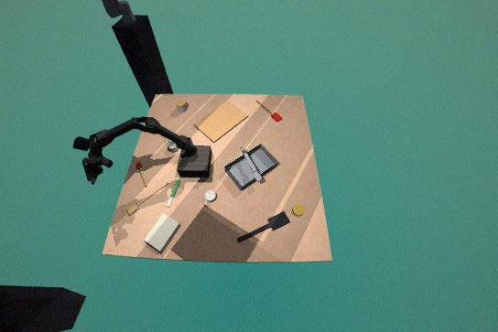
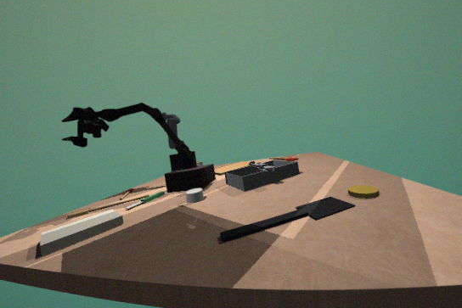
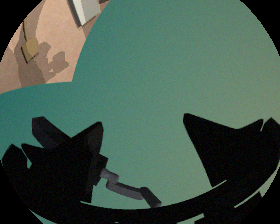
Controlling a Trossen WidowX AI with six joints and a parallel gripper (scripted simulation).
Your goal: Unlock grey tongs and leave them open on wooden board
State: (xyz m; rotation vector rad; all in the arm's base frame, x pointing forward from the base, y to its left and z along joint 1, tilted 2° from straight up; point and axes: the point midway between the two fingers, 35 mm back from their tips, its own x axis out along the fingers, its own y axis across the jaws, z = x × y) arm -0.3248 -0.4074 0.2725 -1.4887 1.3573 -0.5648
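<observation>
Now: gripper tip 73 cm short of the roasting tin, 43 cm to the right of it and 33 cm above it. From my gripper tip the other things lie so: white block 30 cm ahead, 9 cm to the right, 35 cm below; then white cylinder 52 cm ahead, 18 cm to the left, 34 cm below; then green-handled tool 28 cm ahead, 15 cm to the left, 35 cm below.
</observation>
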